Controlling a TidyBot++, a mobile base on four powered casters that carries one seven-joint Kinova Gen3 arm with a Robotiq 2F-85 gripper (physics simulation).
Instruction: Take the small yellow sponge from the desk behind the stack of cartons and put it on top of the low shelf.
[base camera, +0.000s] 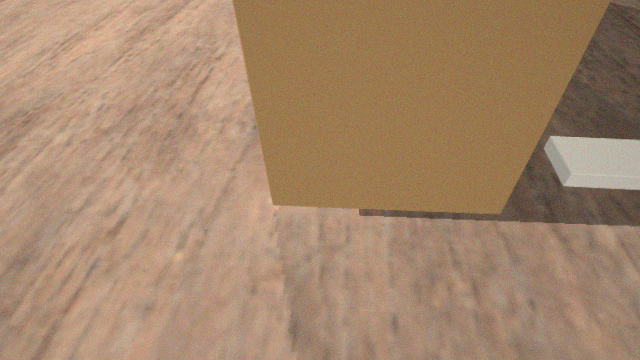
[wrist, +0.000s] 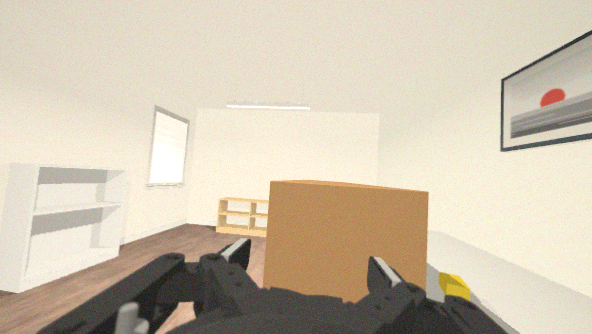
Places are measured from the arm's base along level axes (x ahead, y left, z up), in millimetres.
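Pixels of known places: gripper, fingertip midpoint: (wrist: 307, 260).
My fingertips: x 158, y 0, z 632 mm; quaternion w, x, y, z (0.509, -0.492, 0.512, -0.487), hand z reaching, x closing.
Behind a point stands the place of what it marks.
The small yellow sponge (wrist: 452, 286) {x 753, y -487, z 363 mm} shows at the lower right of the wrist view, on the pale desk (wrist: 525, 300) {x 799, y -752, z 323 mm} along the right wall. My arm's dark parts hide some of its lower side. The brown stack of cartons (wrist: 345, 230) {x 391, y -64, z 601 mm} (base camera: 400, 100) {x 397, y -55, z -234 mm} stands upright in front, left of the sponge in the wrist view; its lower part there is hidden by my gripper. My gripper (wrist: 307, 260) {x 158, y 0, z 632 mm} is open and empty, with its fingers in front of the carton face. A low light-wood shelf (wrist: 245, 200) {x 3660, y 1233, z 213 mm} stands at the far wall, partly hidden by the cartons.
A white shelf unit (wrist: 20, 225) {x 1516, y 2418, z 142 mm} stands at the left. A framed picture (wrist: 502, 115) {x 1303, y -1104, z 1148 mm} hangs on the right wall, and a window (wrist: 168, 147) {x 3328, y 2593, z 1079 mm} is at the back left. In the base view, a pale bar (base camera: 600, 162) lies low on the floor right of the cartons.
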